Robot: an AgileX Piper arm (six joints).
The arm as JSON. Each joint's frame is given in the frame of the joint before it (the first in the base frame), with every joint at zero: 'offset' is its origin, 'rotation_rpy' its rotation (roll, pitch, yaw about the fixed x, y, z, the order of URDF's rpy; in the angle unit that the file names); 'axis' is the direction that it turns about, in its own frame. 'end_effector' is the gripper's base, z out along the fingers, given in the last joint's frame.
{
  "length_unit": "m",
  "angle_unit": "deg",
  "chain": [
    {
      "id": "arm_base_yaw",
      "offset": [
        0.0,
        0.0,
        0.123
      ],
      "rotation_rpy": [
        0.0,
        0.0,
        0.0
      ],
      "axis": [
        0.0,
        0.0,
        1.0
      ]
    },
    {
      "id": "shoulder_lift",
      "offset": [
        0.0,
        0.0,
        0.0
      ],
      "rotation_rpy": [
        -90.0,
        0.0,
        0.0
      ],
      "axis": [
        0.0,
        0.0,
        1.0
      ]
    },
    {
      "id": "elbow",
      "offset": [
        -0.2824,
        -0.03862,
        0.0
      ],
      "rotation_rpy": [
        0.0,
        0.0,
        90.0
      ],
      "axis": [
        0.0,
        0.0,
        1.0
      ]
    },
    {
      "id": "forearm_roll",
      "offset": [
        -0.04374,
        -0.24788,
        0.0
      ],
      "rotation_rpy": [
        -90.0,
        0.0,
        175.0
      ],
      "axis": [
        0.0,
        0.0,
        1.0
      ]
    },
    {
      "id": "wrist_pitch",
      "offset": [
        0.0,
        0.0,
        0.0
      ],
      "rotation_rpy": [
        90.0,
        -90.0,
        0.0
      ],
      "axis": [
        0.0,
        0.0,
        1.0
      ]
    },
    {
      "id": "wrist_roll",
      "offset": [
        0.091,
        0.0,
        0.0
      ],
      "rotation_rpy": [
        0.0,
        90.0,
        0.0
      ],
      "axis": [
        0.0,
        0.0,
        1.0
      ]
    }
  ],
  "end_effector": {
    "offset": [
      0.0,
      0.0,
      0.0
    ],
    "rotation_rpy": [
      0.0,
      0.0,
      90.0
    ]
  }
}
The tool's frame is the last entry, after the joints.
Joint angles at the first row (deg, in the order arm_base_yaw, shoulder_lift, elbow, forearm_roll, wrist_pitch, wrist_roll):
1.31 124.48 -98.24 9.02 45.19 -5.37
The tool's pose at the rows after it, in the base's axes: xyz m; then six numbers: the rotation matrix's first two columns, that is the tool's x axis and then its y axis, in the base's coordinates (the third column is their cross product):
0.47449 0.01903 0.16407 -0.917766 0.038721 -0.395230 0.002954 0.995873 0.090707
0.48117 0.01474 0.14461 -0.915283 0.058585 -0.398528 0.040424 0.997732 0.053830
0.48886 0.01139 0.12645 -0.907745 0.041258 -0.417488 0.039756 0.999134 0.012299
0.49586 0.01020 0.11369 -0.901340 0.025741 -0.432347 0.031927 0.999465 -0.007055
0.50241 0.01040 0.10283 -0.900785 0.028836 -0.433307 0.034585 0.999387 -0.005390
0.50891 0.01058 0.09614 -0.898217 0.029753 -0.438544 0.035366 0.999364 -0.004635
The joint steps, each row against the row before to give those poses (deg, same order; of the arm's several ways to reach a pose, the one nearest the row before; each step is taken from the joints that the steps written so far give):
0.20 2.18 -0.07 -3.02 -1.98 4.61
0.00 2.79 -0.52 -4.02 -2.49 4.00
0.00 2.85 -0.86 -3.52 -2.99 1.71
0.00 2.40 -1.39 -1.55 -1.87 0.39
0.00 2.39 -2.06 0.00 -0.39 0.19
0.00 1.97 -2.27 0.00 -0.04 0.05

